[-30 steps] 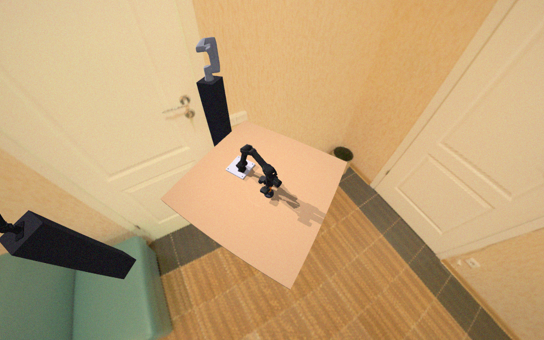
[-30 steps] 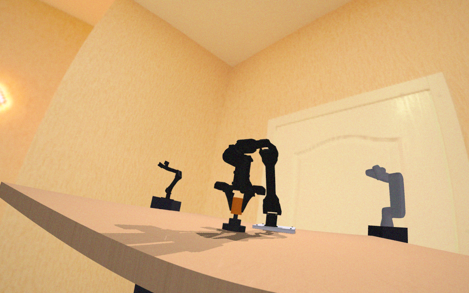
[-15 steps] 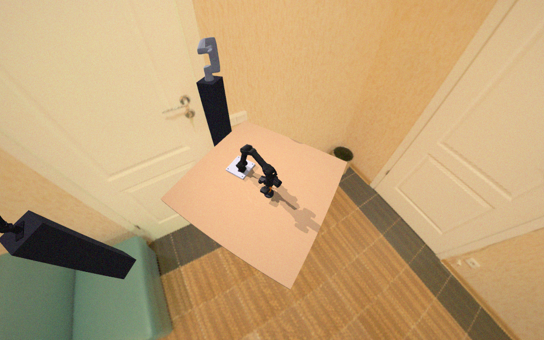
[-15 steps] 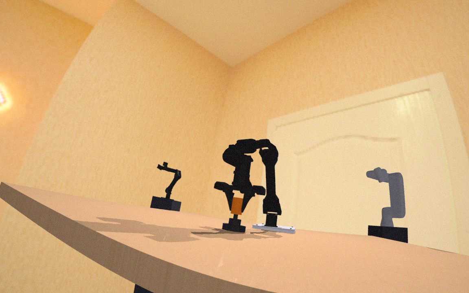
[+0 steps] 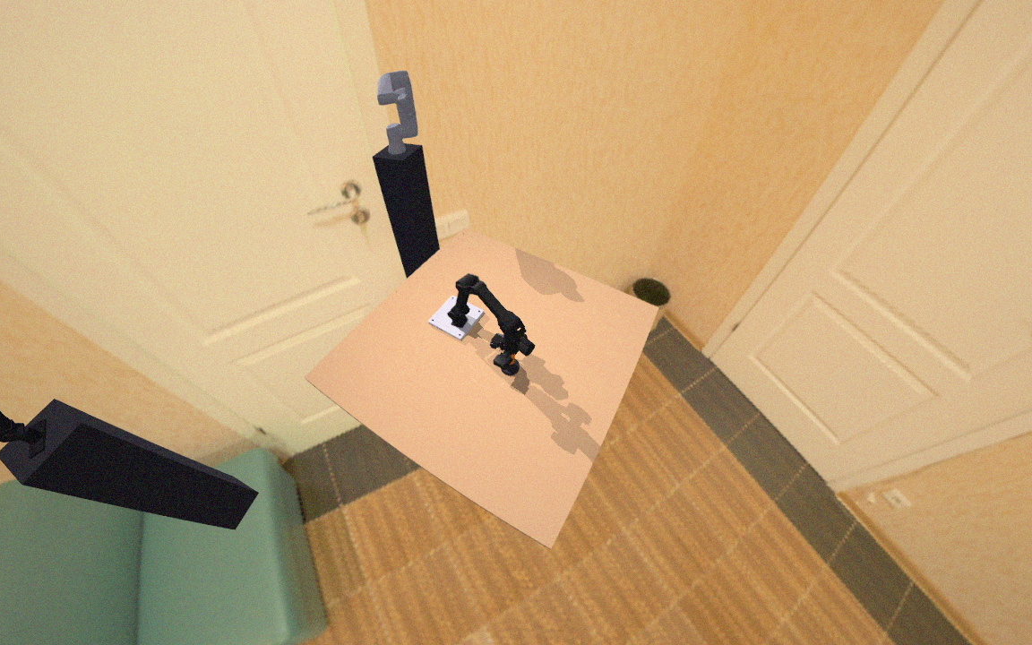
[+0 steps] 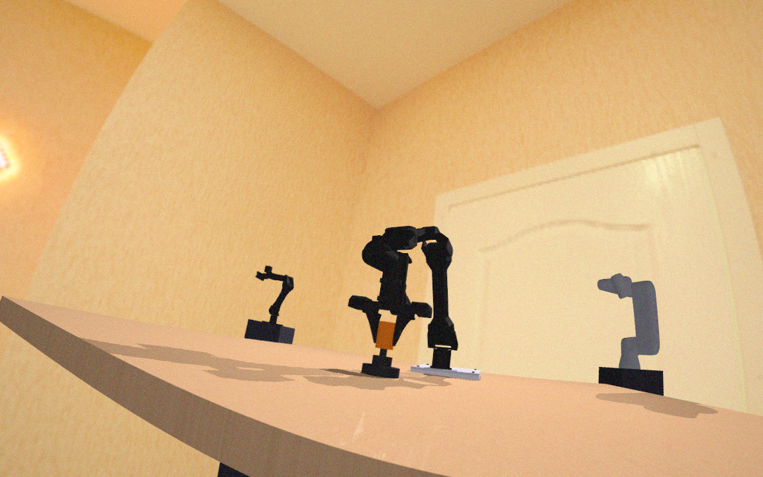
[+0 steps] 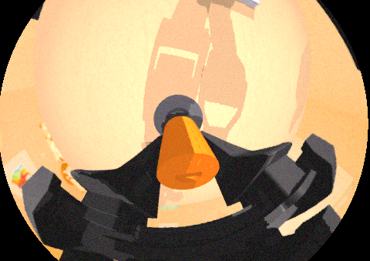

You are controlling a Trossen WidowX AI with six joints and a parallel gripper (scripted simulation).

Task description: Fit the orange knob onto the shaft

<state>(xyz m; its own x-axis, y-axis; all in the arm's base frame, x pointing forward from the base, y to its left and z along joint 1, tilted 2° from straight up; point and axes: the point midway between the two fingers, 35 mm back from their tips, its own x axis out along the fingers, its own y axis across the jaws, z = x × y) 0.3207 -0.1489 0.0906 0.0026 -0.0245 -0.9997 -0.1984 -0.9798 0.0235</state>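
Right now my gripper tip is 40 mm above the round pedestal. Round my gripper tip: orange knob (20 mm above).
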